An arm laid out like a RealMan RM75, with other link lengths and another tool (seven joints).
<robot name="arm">
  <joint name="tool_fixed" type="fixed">
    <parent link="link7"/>
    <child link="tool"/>
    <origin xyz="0.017 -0.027 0.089" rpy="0 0.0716 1.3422"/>
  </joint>
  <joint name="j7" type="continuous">
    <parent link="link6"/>
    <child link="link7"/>
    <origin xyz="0 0 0.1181" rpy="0 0 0"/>
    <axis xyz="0 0 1"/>
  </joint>
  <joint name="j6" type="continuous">
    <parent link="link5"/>
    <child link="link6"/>
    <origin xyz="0 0 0" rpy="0 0 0"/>
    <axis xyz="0 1 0"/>
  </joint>
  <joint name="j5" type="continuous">
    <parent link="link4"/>
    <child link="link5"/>
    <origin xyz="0 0 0.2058" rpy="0 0 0"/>
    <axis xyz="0 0 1"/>
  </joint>
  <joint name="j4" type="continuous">
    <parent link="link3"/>
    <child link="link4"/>
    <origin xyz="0 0 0" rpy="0 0 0"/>
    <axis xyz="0 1 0"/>
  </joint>
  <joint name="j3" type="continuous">
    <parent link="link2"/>
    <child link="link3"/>
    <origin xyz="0 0 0.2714" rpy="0 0 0"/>
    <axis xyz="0 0 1"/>
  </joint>
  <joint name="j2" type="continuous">
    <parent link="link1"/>
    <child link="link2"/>
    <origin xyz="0 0 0" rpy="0 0 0"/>
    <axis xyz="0 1 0"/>
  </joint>
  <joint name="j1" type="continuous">
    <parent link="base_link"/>
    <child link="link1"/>
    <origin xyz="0 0 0.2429" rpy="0 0 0"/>
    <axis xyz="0 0 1"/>
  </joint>
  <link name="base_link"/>
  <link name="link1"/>
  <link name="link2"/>
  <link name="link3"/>
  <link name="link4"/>
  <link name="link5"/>
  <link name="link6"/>
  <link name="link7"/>
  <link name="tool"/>
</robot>
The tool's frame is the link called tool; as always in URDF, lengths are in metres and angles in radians. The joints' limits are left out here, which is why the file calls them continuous.
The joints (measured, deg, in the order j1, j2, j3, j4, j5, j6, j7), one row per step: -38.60, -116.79, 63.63, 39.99, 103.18, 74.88, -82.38; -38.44, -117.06, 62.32, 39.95, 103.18, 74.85, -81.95; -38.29, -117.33, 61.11, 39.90, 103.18, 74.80, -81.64; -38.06, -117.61, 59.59, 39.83, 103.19, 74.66, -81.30; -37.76, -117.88, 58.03, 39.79, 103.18, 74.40, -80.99; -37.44, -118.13, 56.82, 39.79, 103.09, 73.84, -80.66; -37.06, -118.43, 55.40, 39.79, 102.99, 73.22, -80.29; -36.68, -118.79, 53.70, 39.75, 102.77, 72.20, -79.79; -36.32, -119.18, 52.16, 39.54, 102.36, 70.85, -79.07; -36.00, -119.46, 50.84, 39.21, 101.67, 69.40, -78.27; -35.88, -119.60, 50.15, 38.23, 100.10, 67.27, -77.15; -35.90, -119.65, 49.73, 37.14, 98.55, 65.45, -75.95; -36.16, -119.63, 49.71, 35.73, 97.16, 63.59, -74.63; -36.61, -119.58, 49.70, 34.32, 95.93, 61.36, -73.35; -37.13, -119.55, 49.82, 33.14, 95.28, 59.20, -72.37; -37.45, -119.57, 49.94, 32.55, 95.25, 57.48, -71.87; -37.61, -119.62, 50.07, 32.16, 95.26, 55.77, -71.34; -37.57, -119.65, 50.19, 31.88, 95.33, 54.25, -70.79
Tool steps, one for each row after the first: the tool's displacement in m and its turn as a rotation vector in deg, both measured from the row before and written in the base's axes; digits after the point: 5 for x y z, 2 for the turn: -0.00052, 0.00179, 0.00281, 0.89, -0.81, 0.41; -0.00065, 0.00158, 0.00244, 0.79, -0.78, 0.49; -0.00176, 0.00221, 0.00355, 1.08, -0.90, 0.75; -0.00263, 0.00246, 0.00404, 1.23, -0.89, 0.91; -0.00299, 0.00261, 0.00352, 1.30, -0.63, 0.88; -0.00373, 0.00276, 0.00409, 1.48, -0.74, 1.05; -0.00464, 0.00412, 0.00534, 2.02, -0.84, 1.35; -0.00527, 0.00425, 0.00479, 2.16, -0.75, 1.43; -0.00549, 0.00430, 0.00512, 2.19, -0.71, 1.42; -0.00554, 0.00540, 0.00410, 2.33, -0.79, 1.61; -0.00450, 0.00441, 0.00286, 1.88, -0.60, 1.25; -0.00391, 0.00392, 0.00017, 1.37, -0.14, 1.04; -0.00408, 0.00509, 0.00035, 1.48, 0.22, 1.18; -0.00367, 0.00456, -0.00089, 1.07, 0.69, 1.05; -0.00337, 0.00317, -0.00081, 0.71, 0.90, 0.84; -0.00400, 0.00268, -0.00029, 0.80, 1.00, 0.83; -0.00502, 0.00165, 0.00007, 0.74, 1.05, 0.81
